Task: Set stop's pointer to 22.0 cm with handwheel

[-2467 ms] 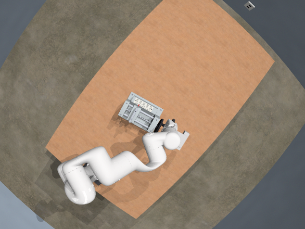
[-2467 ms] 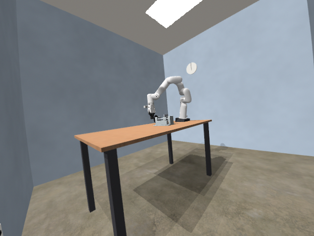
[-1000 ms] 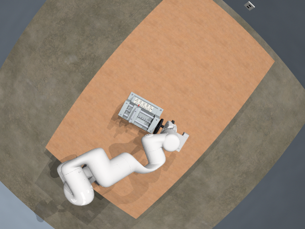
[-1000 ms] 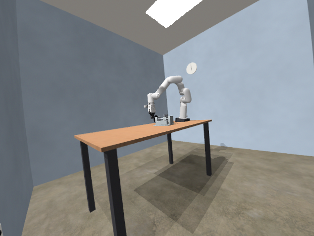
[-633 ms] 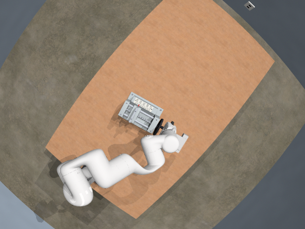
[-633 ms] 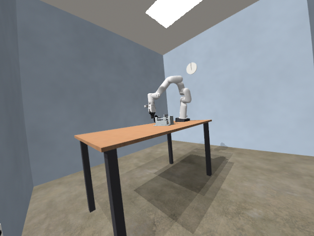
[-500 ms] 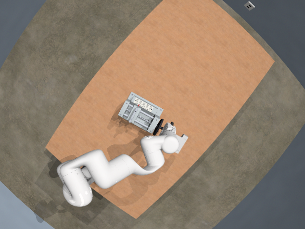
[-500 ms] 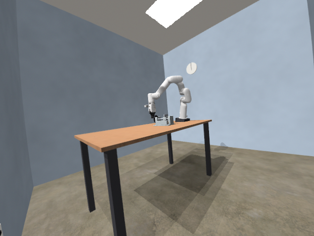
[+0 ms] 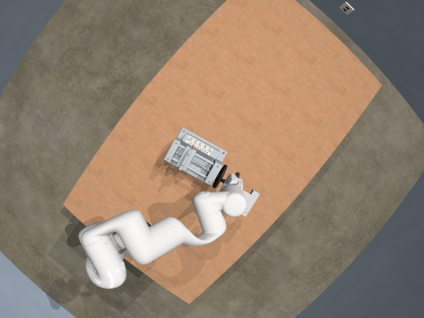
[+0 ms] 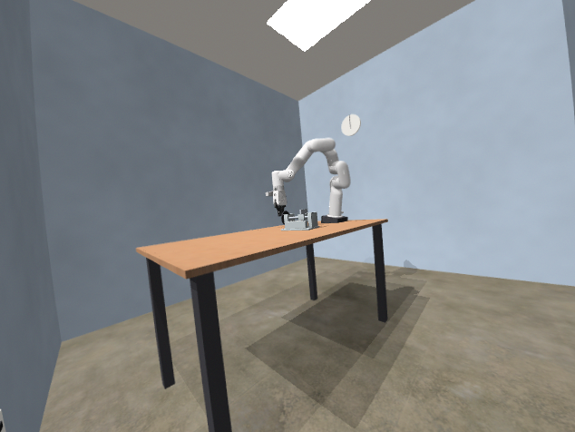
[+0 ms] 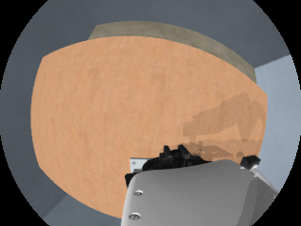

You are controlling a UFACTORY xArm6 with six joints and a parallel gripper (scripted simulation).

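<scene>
My hand is 2 cm to the right of the handwheel and 1 cm above it.
</scene>
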